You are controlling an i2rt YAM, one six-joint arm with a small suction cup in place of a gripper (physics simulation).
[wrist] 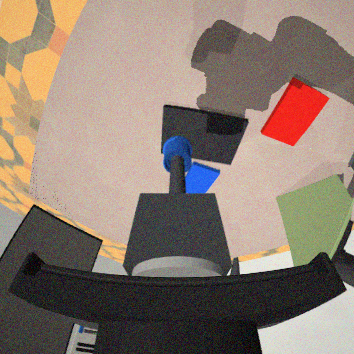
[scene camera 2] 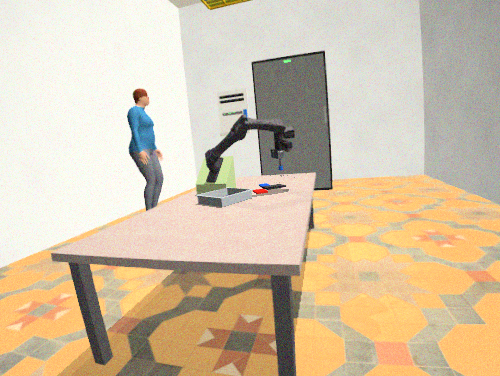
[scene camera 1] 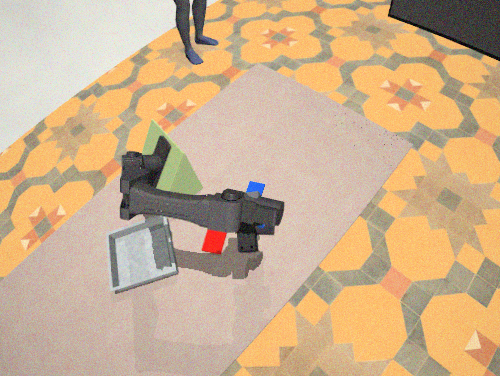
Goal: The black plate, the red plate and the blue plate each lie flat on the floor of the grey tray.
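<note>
The black plate lies flat on the table; the arm hides it in scene camera 1. The blue plate lies flat close beside it, partly behind the cup's stem in the wrist view. The red plate lies flat on the table between the black plate and the tray. The grey tray stands upright on the table, its floor bare where it shows. My suction gripper is open, its blue cup above the black plate and apart from it.
A green wedge-shaped block stands by the arm's base, behind the tray. The arm passes over the table between the tray and the blue plate in scene camera 1. A person stands on the floor beyond the table's left side.
</note>
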